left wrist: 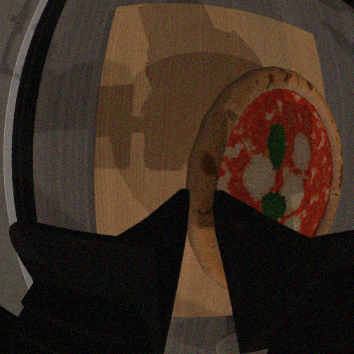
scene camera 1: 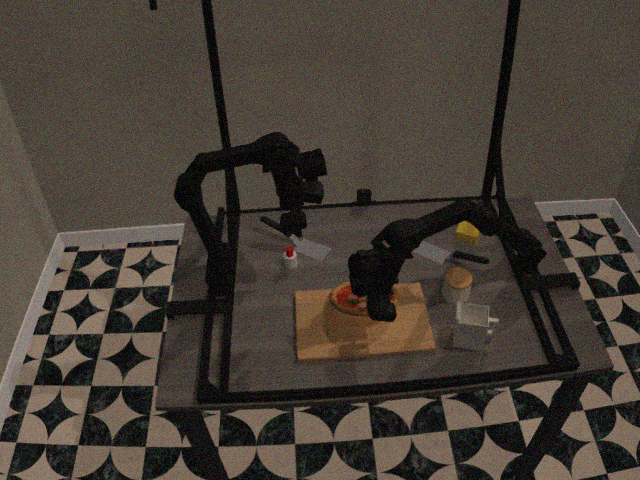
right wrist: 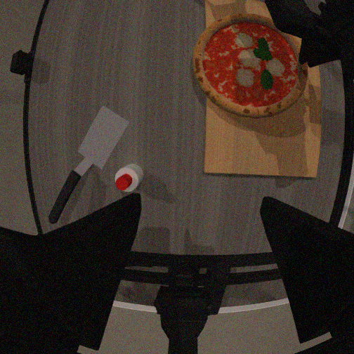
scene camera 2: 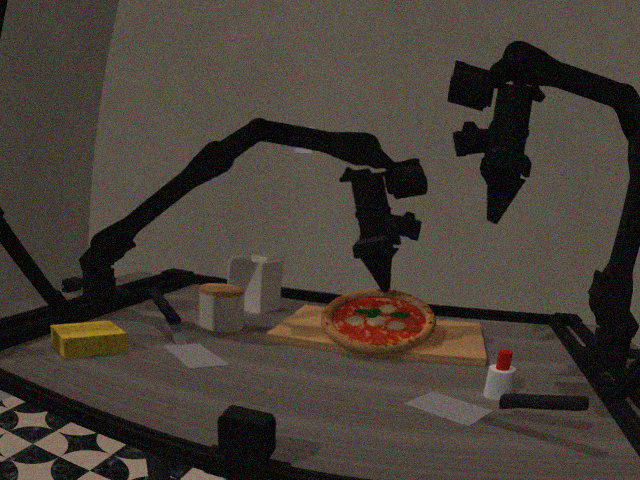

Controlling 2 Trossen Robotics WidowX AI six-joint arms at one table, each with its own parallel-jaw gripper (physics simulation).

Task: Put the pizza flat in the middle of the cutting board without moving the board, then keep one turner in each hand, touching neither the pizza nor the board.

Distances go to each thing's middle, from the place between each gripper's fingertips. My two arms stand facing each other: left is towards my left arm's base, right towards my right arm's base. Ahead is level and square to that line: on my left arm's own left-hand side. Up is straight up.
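With the cutting board [scene camera 1: 323,333] as the measure, my left hand is 70 mm above it, 10 mm to the left of it and 30 mm past it. The pizza [scene camera 2: 369,321] is 30 mm below my left hand and 80 mm behind it. Counted from my left hand, the pale container [scene camera 1: 472,322] sits 60 mm ahead, 270 mm to the left and 20 mm below, whereas the wooden-lidded jar [scene camera 2: 221,306] is 110 mm behind, 270 mm to the left and 40 mm below.
My right hand is 100 mm past the red-capped bottle [scene camera 2: 500,377], 40 mm to the left of it and 200 mm above it. From my right hand I find the cutting board 140 mm ahead, 150 mm to the left and 220 mm below, and the pizza 90 mm ahead, 160 mm to the left and 180 mm below. The wooden-lidded jar is 70 mm ahead of my right hand, 430 mm to the left of it and 190 mm below it.
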